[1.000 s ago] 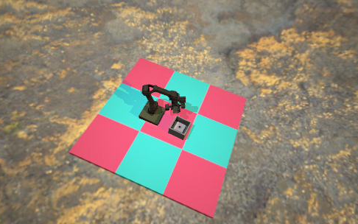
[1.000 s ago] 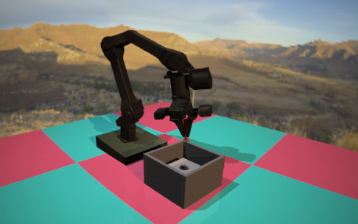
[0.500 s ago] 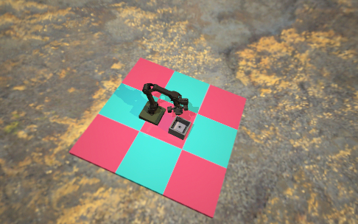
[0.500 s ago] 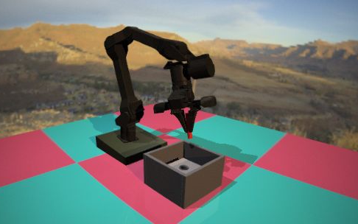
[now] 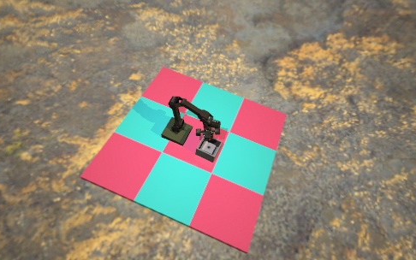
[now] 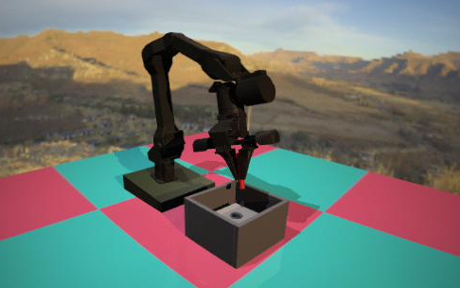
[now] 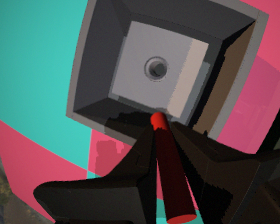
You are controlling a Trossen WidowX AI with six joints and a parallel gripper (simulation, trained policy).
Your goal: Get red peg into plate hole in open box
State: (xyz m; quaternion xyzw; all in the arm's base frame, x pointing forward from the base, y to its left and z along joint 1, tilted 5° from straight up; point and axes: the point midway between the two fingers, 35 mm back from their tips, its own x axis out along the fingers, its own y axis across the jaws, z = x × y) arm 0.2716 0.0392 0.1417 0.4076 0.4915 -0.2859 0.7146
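Right now my gripper tip is 20 mm below the red peg, 10 mm to the right of it and 10 mm past it. From my gripper tip the other things lie so: grey box: 100 mm below, 30 mm to the right, 30 mm ahead; then grey plate: 80 mm below, 30 mm to the right, 30 mm ahead.
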